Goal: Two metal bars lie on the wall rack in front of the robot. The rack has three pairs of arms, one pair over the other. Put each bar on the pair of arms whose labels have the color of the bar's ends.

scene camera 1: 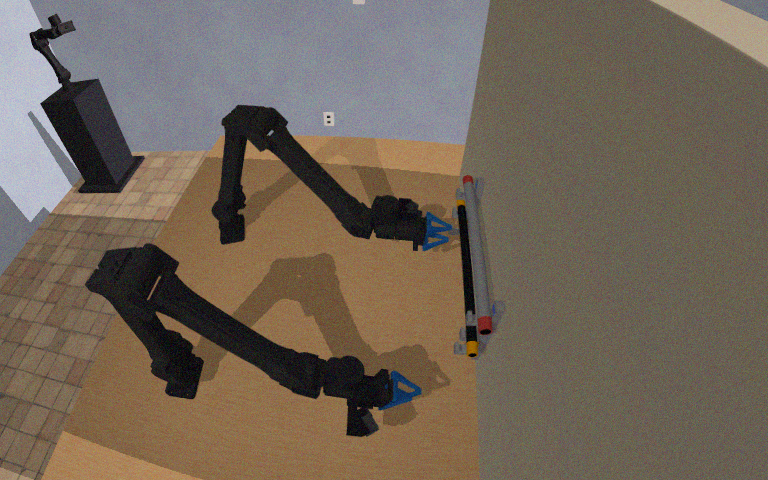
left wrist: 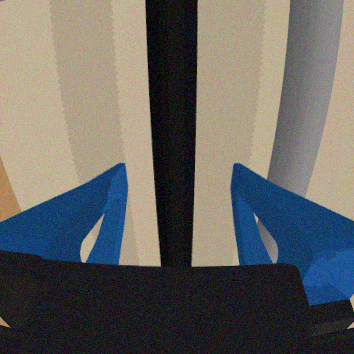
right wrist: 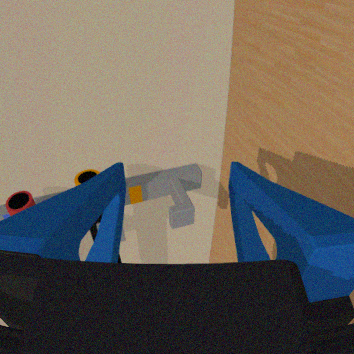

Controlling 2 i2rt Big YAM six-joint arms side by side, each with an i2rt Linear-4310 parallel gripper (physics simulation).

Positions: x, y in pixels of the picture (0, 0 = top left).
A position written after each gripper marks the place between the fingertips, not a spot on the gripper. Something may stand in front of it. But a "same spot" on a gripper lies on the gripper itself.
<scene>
The left gripper shows in scene camera 1 (450, 233) and in the left wrist view (178, 174); in the right wrist view it is out of frame. The right gripper shows in scene camera 1 and in the right wrist view; in the left wrist view it is out of frame. The same spot on the right gripper: (right wrist: 57, 296) is (scene camera 1: 384, 402).
</scene>
